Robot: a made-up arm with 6 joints.
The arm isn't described. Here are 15 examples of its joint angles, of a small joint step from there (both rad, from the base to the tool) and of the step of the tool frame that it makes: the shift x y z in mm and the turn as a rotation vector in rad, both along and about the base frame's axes.
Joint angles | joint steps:
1: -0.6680 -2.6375 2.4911 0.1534 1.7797 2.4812 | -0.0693 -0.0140 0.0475 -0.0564 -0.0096 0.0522
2: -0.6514 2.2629 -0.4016 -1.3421 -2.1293 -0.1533 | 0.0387 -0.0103 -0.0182 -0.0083 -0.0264 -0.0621
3: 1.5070 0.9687 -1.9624 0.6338 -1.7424 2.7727 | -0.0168 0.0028 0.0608 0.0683 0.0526 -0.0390
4: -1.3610 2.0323 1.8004 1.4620 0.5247 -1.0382 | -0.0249 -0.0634 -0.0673 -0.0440 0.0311 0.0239
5: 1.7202 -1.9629 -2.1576 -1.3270 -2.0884 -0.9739 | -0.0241 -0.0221 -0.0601 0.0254 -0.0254 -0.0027
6: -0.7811 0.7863 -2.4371 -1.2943 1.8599 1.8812 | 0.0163 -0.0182 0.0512 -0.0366 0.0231 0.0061
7: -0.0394 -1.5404 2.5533 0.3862 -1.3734 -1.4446 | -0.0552 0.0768 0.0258 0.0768 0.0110 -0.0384
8: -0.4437 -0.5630 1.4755 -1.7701 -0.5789 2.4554 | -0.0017 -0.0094 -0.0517 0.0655 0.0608 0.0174
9: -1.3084 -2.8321 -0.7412 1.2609 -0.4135 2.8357 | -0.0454 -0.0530 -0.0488 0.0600 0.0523 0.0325
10: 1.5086 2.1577 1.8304 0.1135 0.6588 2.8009 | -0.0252 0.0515 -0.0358 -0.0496 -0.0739 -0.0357
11: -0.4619 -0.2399 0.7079 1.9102 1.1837 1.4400 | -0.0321 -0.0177 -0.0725 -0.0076 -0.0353 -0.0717
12: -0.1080 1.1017 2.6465 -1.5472 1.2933 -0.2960 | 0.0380 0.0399 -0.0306 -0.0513 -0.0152 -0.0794
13: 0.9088 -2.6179 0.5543 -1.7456 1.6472 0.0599 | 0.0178 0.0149 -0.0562 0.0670 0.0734 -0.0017
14: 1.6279 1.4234 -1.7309 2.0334 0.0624 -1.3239 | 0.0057 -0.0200 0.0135 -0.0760 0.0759 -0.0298
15: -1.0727 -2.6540 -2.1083 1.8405 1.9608 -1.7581 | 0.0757 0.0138 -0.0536 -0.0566 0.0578 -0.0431
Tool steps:
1: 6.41 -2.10 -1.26 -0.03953 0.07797 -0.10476
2: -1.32 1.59 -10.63 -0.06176 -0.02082 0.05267
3: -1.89 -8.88 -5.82 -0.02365 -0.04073 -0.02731
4: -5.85 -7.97 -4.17 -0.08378 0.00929 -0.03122
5: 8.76 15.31 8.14 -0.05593 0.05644 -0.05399
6: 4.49 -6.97 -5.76 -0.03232 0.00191 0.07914
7: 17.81 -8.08 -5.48 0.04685 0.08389 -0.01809
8: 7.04 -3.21 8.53 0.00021 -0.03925 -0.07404
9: -1.97 0.03 -10.34 -0.08800 0.07300 0.07289
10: 1.85 6.37 -7.59 0.09752 0.02610 -0.01684
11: 0.48 -10.20 -3.59 0.00146 0.03791 -0.05114
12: 4.51 5.66 5.60 0.00618 0.01897 -0.06735
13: -11.85 -6.06 -0.59 0.03897 0.02137 0.06499
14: 6.10 -1.97 10.42 0.03134 0.07245 -0.01966
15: -4.15 5.27 6.06 0.01169 0.02239 0.06141
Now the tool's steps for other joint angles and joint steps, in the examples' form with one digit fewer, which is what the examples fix.
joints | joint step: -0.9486 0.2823 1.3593 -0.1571 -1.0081 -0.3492 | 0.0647 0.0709 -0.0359 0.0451 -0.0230 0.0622
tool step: -0.1 -13.8 4.4 -0.0812 0.0108 -0.0799
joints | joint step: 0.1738 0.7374 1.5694 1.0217 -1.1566 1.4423 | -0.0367 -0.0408 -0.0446 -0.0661 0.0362 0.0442
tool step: 5.5 -4.9 -3.6 0.0567 0.0232 -0.0021
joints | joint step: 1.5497 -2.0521 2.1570 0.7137 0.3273 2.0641 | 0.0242 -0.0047 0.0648 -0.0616 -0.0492 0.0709
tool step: -4.9 3.6 1.2 0.1574 -0.0778 0.0001
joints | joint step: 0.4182 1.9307 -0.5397 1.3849 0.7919 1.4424 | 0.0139 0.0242 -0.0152 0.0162 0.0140 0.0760
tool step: -1.3 1.4 1.0 0.0209 -0.0480 -0.0441
